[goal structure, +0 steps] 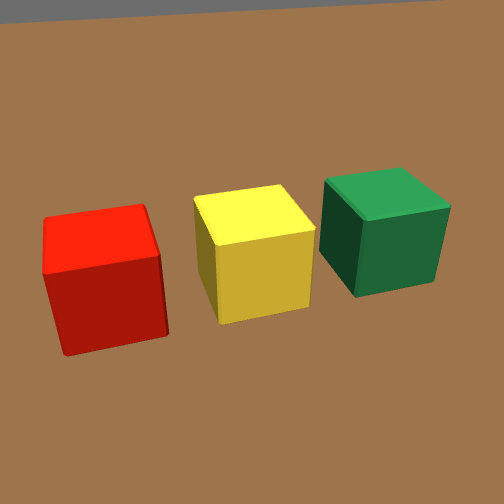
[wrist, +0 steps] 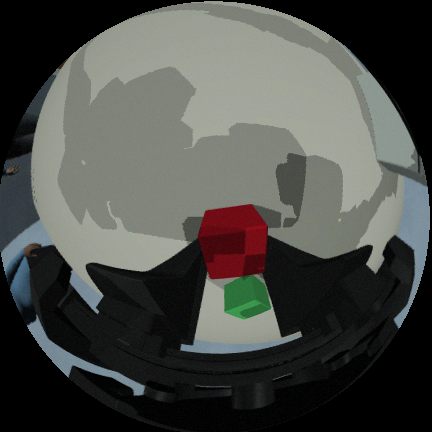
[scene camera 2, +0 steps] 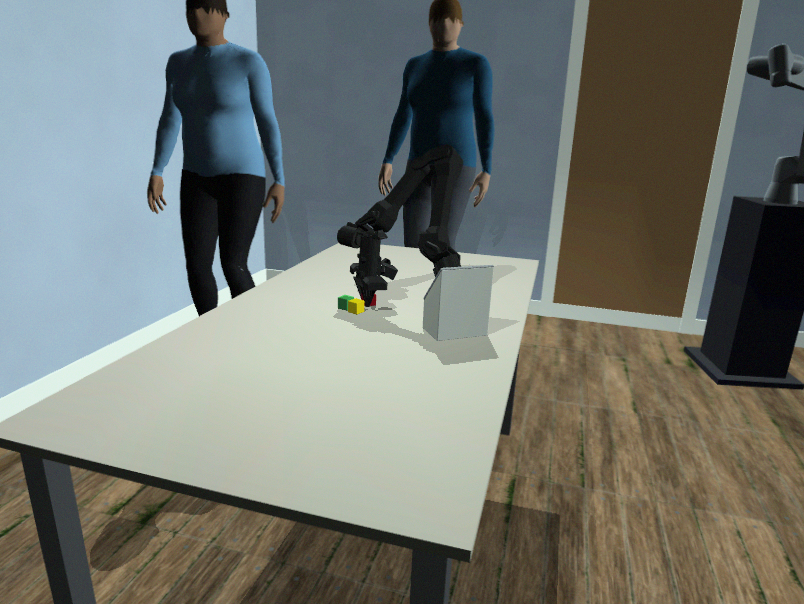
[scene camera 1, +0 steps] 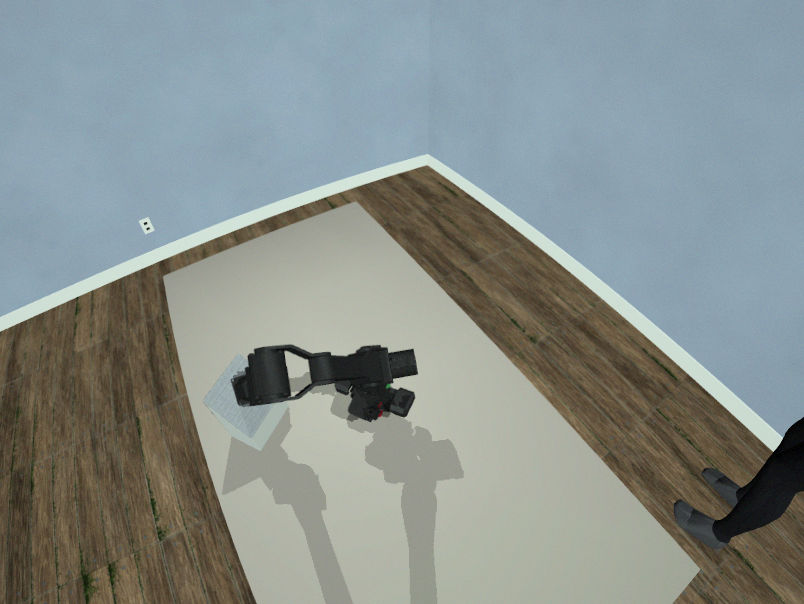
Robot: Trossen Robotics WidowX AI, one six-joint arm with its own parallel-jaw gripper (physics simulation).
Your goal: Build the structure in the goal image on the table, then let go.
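Seen in the pictures: gripper, fingertip midpoint: (wrist: 231, 237) (scene camera 2: 365, 304); arm's base, link origin: (scene camera 2: 452, 280) (scene camera 1: 246, 388).
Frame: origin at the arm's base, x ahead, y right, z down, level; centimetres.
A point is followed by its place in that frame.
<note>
My gripper (scene camera 1: 382, 405) @[z 13.7, x 24.0, y 17.6 cm] (scene camera 2: 369, 301) @[z 13.7, x 24.0, y 17.6 cm] (wrist: 231, 237) @[z 13.7, x 24.0, y 17.6 cm] points down and is shut on a red cube (scene camera 1: 379, 409) (scene camera 2: 373, 299) @[z 11.7, x 21.7, y 17.0 cm] (wrist: 227, 220) @[z 11.4, x 21.8, y 19.0 cm]. The fingers press on two opposite sides of it in the wrist view. It is low over the table, and I cannot tell whether it touches the top. A green cube (scene camera 1: 388, 386) @[z 11.9, x 29.4, y 15.7 cm] (scene camera 2: 345, 302) @[z 11.3, x 28.9, y 11.7 cm] (wrist: 245, 295) @[z 11.2, x 27.6, y 14.7 cm] lies close by, seen between the fingers below the red one in the wrist view. A yellow cube (scene camera 2: 356, 306) @[z 11.3, x 25.4, y 8.8 cm] stands next to the green one in scene camera 2, and does not show in the wrist view.
A pale box with a slanted face (scene camera 1: 261, 436) @[z 10.0, x -3.6, y 6.8 cm] (scene camera 2: 462, 304) @[z 4.7, x -2.7, y -4.1 cm] (wrist: 387, 120) stands on the table (scene camera 1: 311, 273) @[z 13.7, x 40.1, y -35.9 cm] (scene camera 2: 279, 403) @[z 13.7, x 32.1, y -42.8 cm] (wrist: 240, 75) @[z 13.7, x 12.1, y 21.4 cm], near the arm's base. Two people (scene camera 2: 220, 117) (scene camera 2: 448, 97) stand beyond the table. Another arm (scene camera 2: 783, 182) stands on a dark pedestal at the right.
</note>
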